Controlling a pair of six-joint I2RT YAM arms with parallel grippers.
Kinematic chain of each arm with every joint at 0, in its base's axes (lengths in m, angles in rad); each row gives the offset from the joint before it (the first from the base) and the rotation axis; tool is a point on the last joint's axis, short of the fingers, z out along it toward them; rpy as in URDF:
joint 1: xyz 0 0 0.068 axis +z
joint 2: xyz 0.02 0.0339 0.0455 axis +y
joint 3: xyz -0.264 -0.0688 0 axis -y
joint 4: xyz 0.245 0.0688 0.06 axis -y
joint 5: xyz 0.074 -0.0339 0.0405 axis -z
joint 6: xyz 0.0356 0 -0.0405 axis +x
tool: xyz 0 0 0 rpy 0 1.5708 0
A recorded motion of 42 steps. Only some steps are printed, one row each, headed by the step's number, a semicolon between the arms.
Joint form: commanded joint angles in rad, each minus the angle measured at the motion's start. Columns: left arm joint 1, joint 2, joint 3, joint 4, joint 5, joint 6; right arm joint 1, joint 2, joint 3, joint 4, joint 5, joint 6.
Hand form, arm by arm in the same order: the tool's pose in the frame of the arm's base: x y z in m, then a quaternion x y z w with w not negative. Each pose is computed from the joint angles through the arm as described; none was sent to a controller.
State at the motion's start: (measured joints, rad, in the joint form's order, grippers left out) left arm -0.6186 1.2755 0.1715 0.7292 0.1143 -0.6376; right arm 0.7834 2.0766 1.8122 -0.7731 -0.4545 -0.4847
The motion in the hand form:
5: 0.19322 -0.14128 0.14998 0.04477 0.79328 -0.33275 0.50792; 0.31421 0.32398 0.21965 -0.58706 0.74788 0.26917 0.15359
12: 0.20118 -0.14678 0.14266 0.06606 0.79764 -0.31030 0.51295; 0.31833 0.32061 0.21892 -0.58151 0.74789 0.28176 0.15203
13: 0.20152 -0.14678 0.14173 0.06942 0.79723 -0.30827 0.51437; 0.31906 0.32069 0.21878 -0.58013 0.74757 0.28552 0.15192
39: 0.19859 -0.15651 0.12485 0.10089 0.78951 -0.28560 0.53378; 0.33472 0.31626 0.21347 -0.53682 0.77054 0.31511 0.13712
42: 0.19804 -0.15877 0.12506 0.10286 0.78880 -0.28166 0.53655; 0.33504 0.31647 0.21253 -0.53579 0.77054 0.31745 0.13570
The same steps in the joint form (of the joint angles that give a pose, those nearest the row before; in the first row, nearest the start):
5: -0.0119 0.1165 0.0995 0.1260 -0.1087 0.1155; -0.0206 0.0479 -0.0130 -0.0737 -0.0474 0.0199
12: -0.0123 0.1957 0.1261 0.1593 -0.1184 0.1750; -0.0343 0.0515 -0.0120 -0.0721 -0.0765 0.0215
13: -0.0113 0.2026 0.1254 0.1675 -0.1173 0.1837; -0.0358 0.0536 -0.0102 -0.0703 -0.0843 0.0240
39: -0.0565 0.3322 0.1100 0.3263 -0.1690 0.2582; -0.0698 0.0941 0.0292 -0.0737 -0.1418 0.1041
42: -0.0670 0.3351 0.1138 0.3267 -0.1842 0.2646; -0.0702 0.0968 0.0296 -0.0728 -0.1468 0.1061

